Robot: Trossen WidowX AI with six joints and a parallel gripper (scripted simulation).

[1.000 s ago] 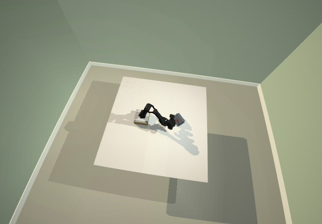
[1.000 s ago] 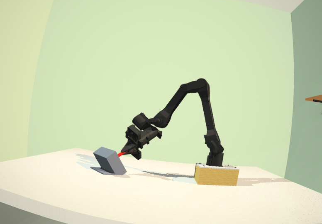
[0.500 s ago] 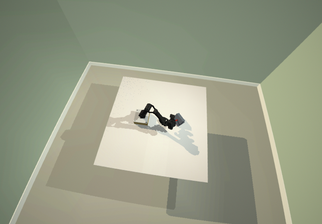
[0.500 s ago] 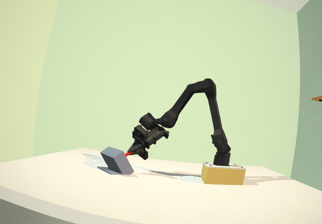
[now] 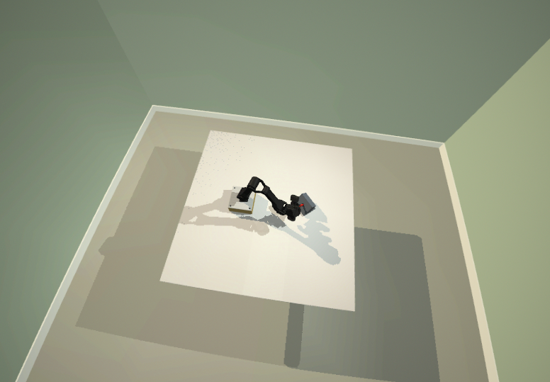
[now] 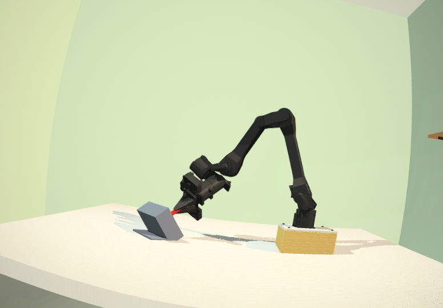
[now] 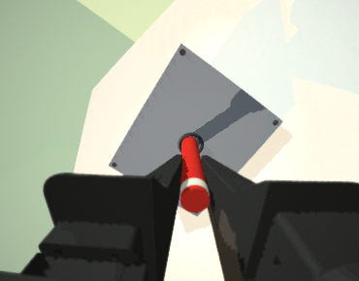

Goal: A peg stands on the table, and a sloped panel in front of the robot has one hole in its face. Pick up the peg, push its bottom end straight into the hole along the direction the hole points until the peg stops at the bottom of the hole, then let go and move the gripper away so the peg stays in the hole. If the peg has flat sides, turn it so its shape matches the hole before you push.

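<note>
The grey sloped panel is 4 cm below my gripper tip, 4 cm ahead of it and 3 cm to the left of it. Also, from my gripper tip: red peg (1 cm to the right, 1 cm behind, 1 cm above).
</note>
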